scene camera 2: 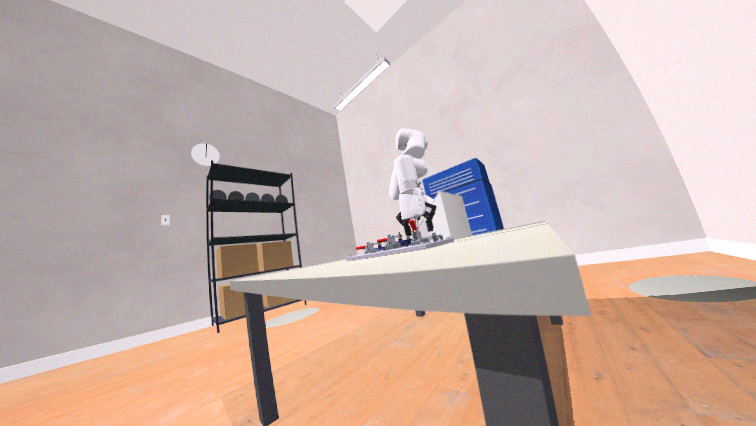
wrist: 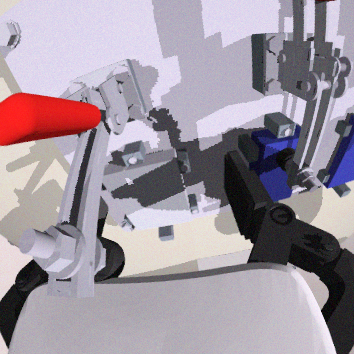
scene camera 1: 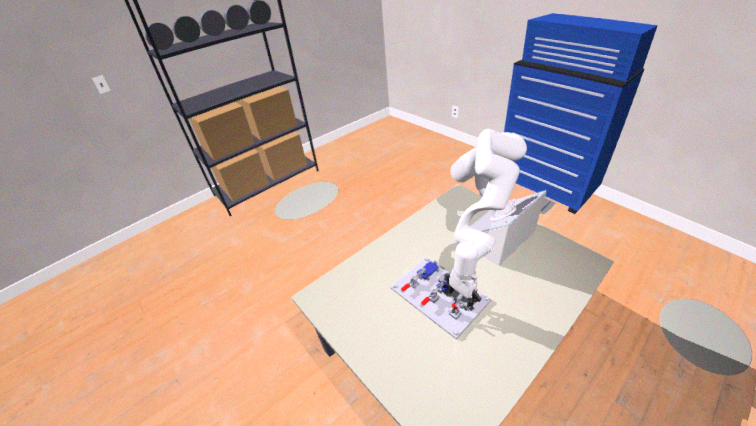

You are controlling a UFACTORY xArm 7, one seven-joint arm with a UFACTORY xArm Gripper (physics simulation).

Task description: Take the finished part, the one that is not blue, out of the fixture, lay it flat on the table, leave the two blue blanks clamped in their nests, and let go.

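Pixels of known places: gripper, fingertip midpoint: [wrist: 158, 181]; arm's base, link origin: [scene camera 2: 438, 212] [scene camera 1: 503, 214].
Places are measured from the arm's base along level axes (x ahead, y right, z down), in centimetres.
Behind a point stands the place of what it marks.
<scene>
The finished part [wrist: 155, 202] {x 38.2, y -13.0, z 12.8 cm}, a light grey plate partly in shadow, lies in its nest between small grey blocks in the wrist view. Its toggle clamp is swung up, with a red handle [scene camera 1: 453, 305] {x 48.9, y -14.1, z 6.8 cm} [scene camera 2: 412, 224] {x 48.6, y -14.4, z 8.1 cm} [wrist: 45, 117]. My gripper [scene camera 1: 460, 295] {x 42.0, y -11.9, z 11.3 cm} [scene camera 2: 419, 231] {x 42.0, y -11.9, z 11.3 cm} [wrist: 158, 181] {x 42.0, y -11.9, z 11.3 cm} is open and empty, low over this nest, one finger on each side of the part. The raised clamp arm partly hides the left finger in the wrist view. One blue blank [scene camera 1: 443, 285] [wrist: 272, 175] {x 39.9, y -3.1, z 12.3 cm} sits clamped beside the right finger. The other blue blank [scene camera 1: 428, 269] {x 39.4, y 8.5, z 13.3 cm} [wrist: 345, 157] {x 39.5, y 6.7, z 13.3 cm} is farther along.
The fixture plate [scene camera 1: 441, 321] {x 53.2, y -12.6, z 14.9 cm} [scene camera 2: 359, 257] {x 56.4, y 6.0, z 15.7 cm} [wrist: 100, 30] {x 50.9, y -13.7, z 14.9 cm} rests on the pale table [scene camera 1: 359, 317] {x 75.7, y 11.0, z 16.4 cm} [scene camera 2: 507, 259] {x 87.1, y -47.9, z 16.4 cm}. Two lowered clamps have red handles [scene camera 1: 405, 287] {x 54.1, y 7.2, z 11.9 cm} [scene camera 1: 425, 301] {x 53.3, y -3.8, z 10.9 cm}. The raised clamp stands close to my gripper. A blue tool cabinet [scene camera 1: 560, 111] [scene camera 2: 486, 206] is behind the arm.
</scene>
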